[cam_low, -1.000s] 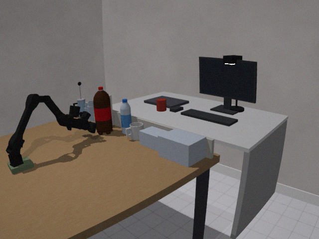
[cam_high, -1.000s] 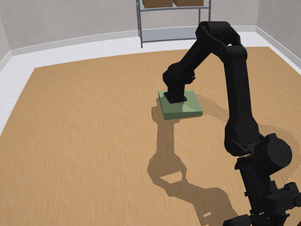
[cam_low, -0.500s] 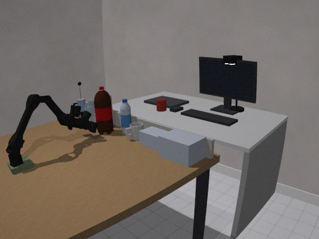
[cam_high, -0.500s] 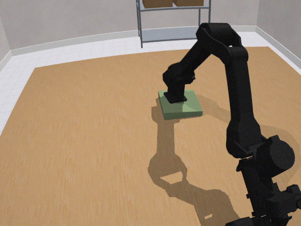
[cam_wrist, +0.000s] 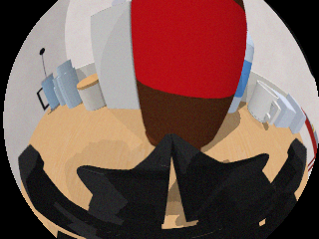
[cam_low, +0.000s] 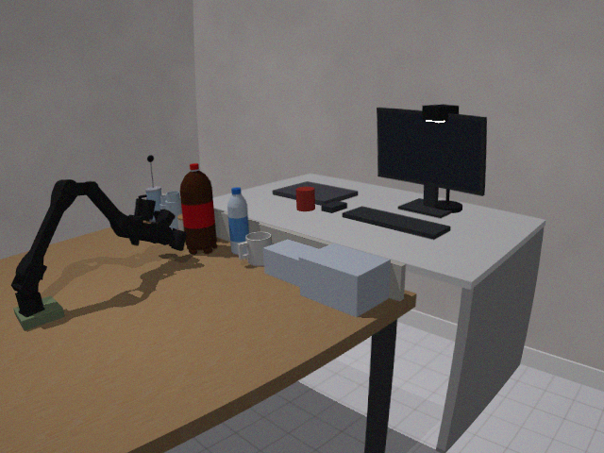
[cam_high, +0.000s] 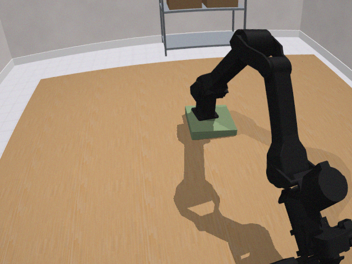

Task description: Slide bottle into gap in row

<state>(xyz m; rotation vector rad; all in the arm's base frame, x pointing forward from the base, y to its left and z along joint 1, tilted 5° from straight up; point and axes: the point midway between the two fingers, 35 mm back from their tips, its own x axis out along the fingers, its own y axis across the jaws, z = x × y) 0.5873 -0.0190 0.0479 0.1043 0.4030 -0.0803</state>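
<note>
Now: the cola bottle 9 cm above my hand, 8 cm ahead of it and 3 cm to the right of it. From my hand the other things lie so: water bottle (16 cm to the right, 14 cm ahead, 4 cm above); jar (26 cm to the left, 22 cm ahead); grey box (63 cm to the right, 1 cm below, 1 cm ahead).
</note>
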